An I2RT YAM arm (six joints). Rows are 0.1 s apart.
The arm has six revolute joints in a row. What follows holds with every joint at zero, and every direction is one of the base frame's. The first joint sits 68 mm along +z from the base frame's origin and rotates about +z. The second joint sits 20 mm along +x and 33.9 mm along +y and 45.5 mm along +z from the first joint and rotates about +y. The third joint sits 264 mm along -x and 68.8 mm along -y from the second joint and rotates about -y. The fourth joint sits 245 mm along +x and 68.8 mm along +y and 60 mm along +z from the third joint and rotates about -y. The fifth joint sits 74 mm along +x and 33.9 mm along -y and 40.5 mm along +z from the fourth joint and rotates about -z. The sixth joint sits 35.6 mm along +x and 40.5 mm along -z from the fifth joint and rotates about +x. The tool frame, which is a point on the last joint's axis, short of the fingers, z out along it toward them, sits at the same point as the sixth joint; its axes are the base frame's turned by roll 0, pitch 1.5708 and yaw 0 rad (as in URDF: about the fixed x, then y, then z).
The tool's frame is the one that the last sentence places.
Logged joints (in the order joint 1, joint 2, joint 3, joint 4, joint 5, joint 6), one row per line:
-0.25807 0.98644 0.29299 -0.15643 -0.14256 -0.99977
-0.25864 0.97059 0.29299 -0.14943 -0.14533 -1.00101
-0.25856 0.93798 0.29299 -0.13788 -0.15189 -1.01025
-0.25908 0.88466 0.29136 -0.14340 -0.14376 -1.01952
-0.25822 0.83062 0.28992 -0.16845 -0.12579 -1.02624
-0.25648 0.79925 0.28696 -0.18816 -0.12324 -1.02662
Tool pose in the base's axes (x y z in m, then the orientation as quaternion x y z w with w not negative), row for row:
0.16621 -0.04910 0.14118 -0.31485 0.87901 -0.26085 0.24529
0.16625 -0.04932 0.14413 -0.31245 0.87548 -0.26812 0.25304
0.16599 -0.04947 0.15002 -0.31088 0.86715 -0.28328 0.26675
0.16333 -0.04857 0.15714 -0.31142 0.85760 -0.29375 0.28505
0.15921 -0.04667 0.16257 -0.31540 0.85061 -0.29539 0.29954
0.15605 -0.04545 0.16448 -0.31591 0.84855 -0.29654 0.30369
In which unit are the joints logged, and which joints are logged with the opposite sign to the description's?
The joints are logged in radians. Opposite sign: joint 5.
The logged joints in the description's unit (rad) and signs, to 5 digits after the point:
-0.25807 0.98644 0.29299 -0.15643 0.14256 -0.99977
-0.25864 0.97059 0.29299 -0.14943 0.14533 -1.00101
-0.25856 0.93798 0.29299 -0.13788 0.15189 -1.01025
-0.25908 0.88466 0.29136 -0.14340 0.14376 -1.01952
-0.25822 0.83062 0.28992 -0.16845 0.12579 -1.02624
-0.25648 0.79925 0.28696 -0.18816 0.12324 -1.02662

